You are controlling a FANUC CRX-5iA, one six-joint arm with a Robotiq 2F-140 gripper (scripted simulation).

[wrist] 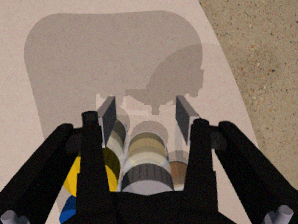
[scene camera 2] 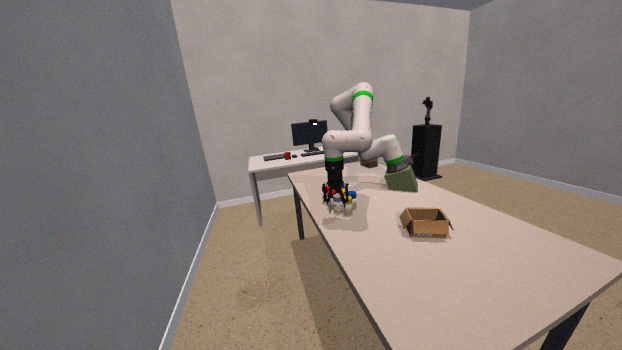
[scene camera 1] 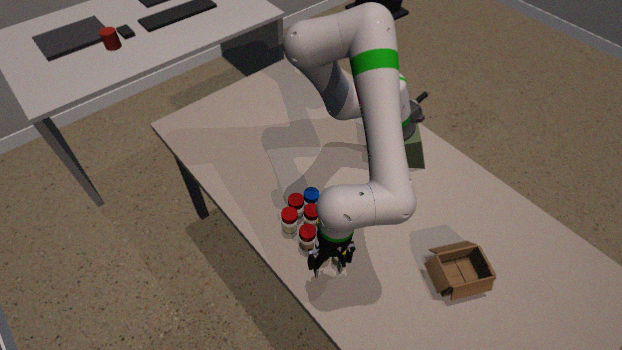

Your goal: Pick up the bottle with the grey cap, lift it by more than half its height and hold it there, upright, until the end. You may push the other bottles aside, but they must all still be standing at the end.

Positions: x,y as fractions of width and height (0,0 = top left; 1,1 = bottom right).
I see my gripper (scene camera 1: 0.53,0.78), a grey-capped bottle (wrist: 0.49,0.72) and a yellow-capped bottle (wrist: 0.38,0.69).
My gripper shows as well in the wrist view (wrist: 0.49,0.48).
